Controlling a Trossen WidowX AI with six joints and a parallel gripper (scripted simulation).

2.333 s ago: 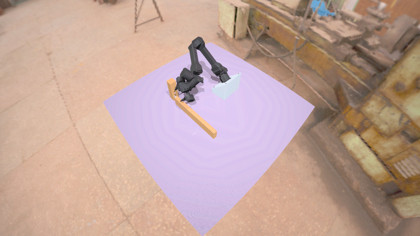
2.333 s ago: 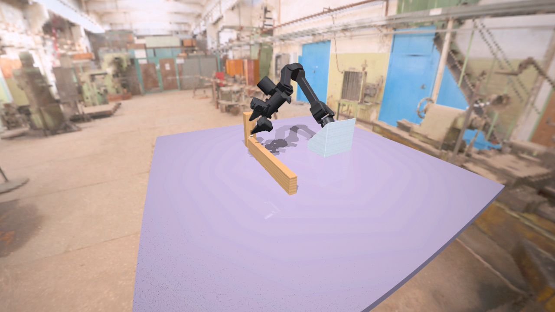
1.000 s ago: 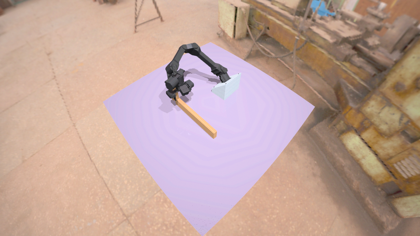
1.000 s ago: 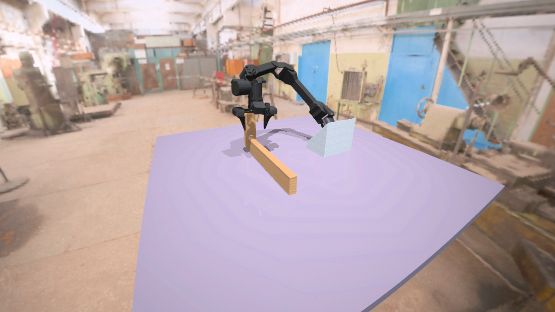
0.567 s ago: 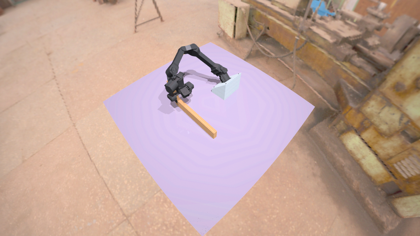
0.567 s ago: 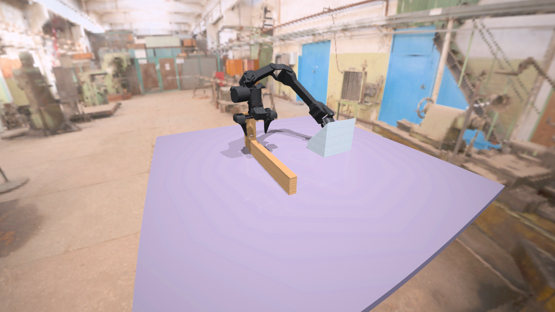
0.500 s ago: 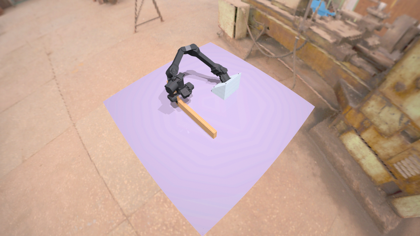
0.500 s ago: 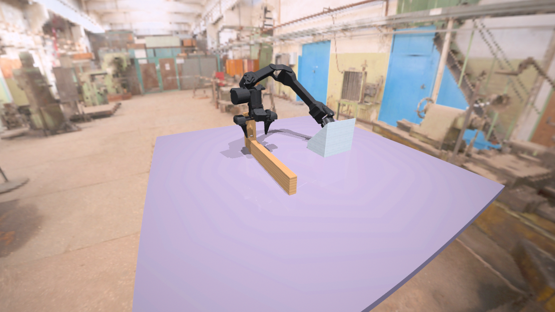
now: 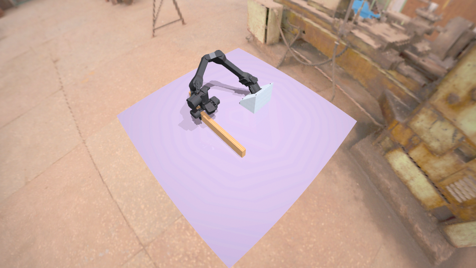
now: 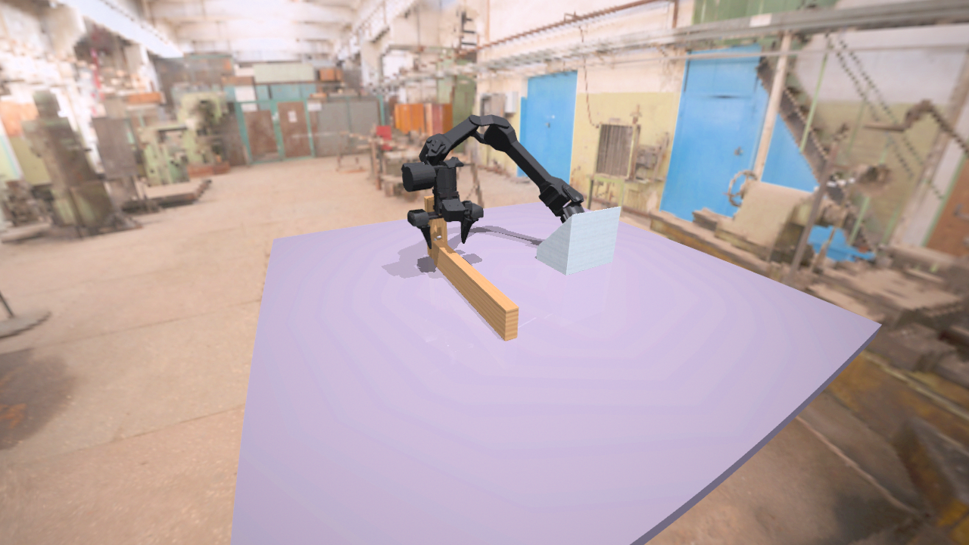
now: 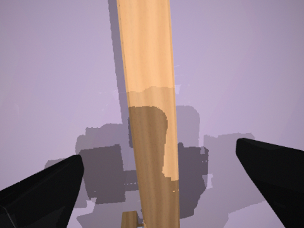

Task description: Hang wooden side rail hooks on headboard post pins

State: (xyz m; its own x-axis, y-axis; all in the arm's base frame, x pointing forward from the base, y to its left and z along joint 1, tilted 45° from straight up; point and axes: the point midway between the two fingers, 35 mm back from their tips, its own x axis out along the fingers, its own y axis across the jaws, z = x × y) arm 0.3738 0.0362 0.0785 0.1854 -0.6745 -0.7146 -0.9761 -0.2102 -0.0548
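The wooden headboard post lies 15 cm to the right of my gripper tip.
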